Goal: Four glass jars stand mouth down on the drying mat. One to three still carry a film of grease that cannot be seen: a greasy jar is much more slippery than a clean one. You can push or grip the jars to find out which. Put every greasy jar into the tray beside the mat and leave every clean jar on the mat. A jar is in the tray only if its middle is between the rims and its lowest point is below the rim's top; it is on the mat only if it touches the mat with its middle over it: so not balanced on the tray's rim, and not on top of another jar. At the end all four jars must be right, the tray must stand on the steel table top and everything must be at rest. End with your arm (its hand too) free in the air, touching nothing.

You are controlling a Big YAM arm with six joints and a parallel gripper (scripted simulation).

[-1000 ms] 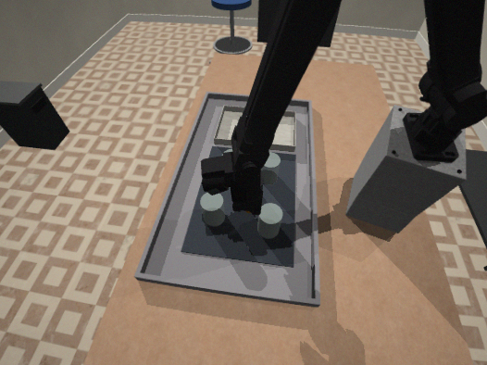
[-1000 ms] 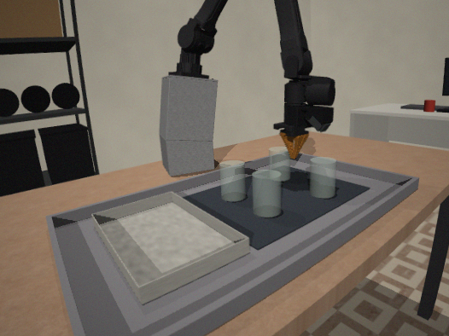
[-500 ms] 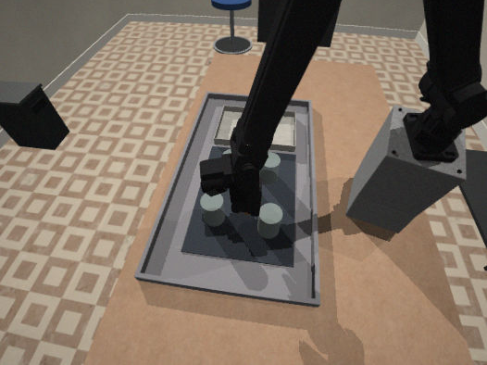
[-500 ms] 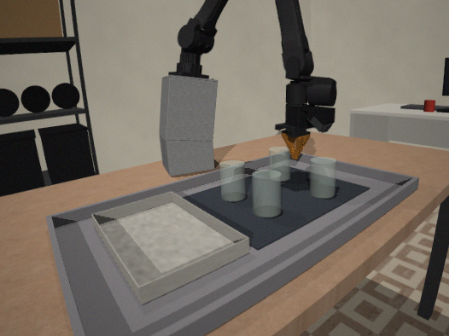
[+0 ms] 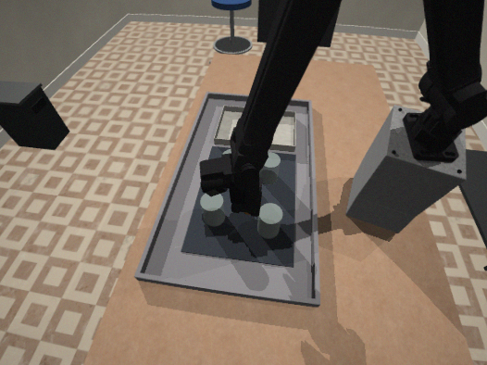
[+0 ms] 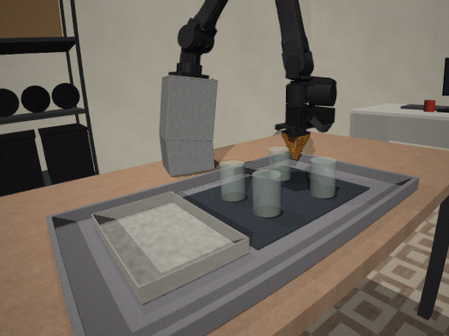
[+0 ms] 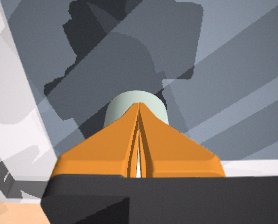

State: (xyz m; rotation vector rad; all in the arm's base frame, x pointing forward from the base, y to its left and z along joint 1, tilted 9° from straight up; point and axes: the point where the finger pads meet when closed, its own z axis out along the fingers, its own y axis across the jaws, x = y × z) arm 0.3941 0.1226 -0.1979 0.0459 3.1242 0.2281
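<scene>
My hand is 100 mm to the left of the dark drying mat, 80 mm above it and 20 mm short of it. The rest, counted from my hand: pale tray 420 mm to the right, 70 mm below, 10 mm ahead; rimmed steel table top 210 mm to the right, 80 mm below, 30 mm ahead.
</scene>
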